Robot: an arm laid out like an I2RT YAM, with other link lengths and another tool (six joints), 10 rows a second.
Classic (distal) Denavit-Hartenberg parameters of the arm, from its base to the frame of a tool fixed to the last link. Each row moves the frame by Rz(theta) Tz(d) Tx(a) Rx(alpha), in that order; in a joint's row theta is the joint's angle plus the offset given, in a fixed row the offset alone. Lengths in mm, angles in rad.
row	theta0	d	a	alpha
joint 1	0	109.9	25	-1.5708
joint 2	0	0	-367	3.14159
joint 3	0.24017	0	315.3	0
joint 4	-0.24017	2.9	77.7	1.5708
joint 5	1.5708	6.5	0	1.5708
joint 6	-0.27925	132.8	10.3	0.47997
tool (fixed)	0	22.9	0	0
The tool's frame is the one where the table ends.
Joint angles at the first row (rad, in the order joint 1, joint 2, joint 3, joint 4, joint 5, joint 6):
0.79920, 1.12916, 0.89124, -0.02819, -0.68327, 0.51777
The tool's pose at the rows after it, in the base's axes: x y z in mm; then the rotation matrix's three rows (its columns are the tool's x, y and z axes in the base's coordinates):
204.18 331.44 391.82; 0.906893 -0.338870 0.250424; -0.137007 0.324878 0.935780; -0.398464 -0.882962 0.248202
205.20 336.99 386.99; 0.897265 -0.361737 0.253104; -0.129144 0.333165 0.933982; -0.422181 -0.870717 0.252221
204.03 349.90 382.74; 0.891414 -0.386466 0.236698; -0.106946 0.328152 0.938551; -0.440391 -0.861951 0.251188
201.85 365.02 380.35; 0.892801 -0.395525 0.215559; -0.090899 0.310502 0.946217; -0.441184 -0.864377 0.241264
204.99 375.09 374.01; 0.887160 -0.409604 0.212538; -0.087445 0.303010 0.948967; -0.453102 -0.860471 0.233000
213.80 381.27 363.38; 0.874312 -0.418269 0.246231; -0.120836 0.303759 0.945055; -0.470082 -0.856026 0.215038
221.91 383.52 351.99; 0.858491 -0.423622 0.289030; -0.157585 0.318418 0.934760; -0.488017 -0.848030 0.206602
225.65 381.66 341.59; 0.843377 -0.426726 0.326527; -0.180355 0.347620 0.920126; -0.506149 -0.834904 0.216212
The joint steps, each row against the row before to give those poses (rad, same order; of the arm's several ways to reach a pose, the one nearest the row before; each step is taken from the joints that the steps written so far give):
-0.00002, -0.00456, -0.00879, 0.02475, -0.00647, 0.02102
0.00804, 0.01527, -0.01381, 0.04101, -0.00183, 0.03328
0.02420, 0.03323, 0.00264, 0.03426, -0.00266, 0.02225
0.03205, 0.03705, 0.02104, 0.00478, 0.01005, -0.00374
0.01072, 0.03352, 0.00506, 0.02156, 0.00222, 0.01009
0.00291, 0.02874, -0.00502, 0.02177, 0.03065, 0.01954
0.00015, 0.01720, -0.02286, 0.04218, 0.03588, 0.03027
0.00016, 0.00153, -0.04460, 0.06943, 0.02943, 0.03940

